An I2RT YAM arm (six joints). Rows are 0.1 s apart.
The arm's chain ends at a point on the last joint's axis. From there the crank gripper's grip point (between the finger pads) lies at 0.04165 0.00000 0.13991 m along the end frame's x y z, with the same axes.
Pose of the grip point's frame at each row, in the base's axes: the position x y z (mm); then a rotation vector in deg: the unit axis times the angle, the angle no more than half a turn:
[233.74 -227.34 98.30 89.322 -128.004 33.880]
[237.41 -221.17 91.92 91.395 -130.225 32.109]
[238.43 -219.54 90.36 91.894 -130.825 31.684]
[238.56 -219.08 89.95 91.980 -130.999 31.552]
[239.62 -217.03 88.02 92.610 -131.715 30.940]
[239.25 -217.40 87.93 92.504 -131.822 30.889]
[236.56 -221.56 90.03 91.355 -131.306 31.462]
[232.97 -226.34 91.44 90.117 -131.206 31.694]
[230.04 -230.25 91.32 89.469 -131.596 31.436]
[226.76 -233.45 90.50 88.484 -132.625 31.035]
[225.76 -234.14 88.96 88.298 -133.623 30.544]
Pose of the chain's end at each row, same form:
[254.26 -121.02 196.20 89.322 -128.004 33.880]
[254.99 -119.62 195.30 91.395 -130.225 32.109]
[255.22 -119.24 195.09 91.894 -130.825 31.684]
[255.23 -119.13 195.03 91.980 -130.999 31.552]
[255.40 -118.71 194.76 92.610 -131.715 30.940]
[255.18 -119.18 194.74 92.504 -131.822 30.889]
[254.11 -121.69 195.04 91.355 -131.306 31.462]
[252.34 -125.55 195.25 90.117 -131.206 31.694]
[250.45 -129.80 195.26 89.469 -131.596 31.436]
[248.37 -134.01 195.16 88.484 -132.625 31.035]
[247.36 -136.13 194.96 88.298 -133.623 30.544]

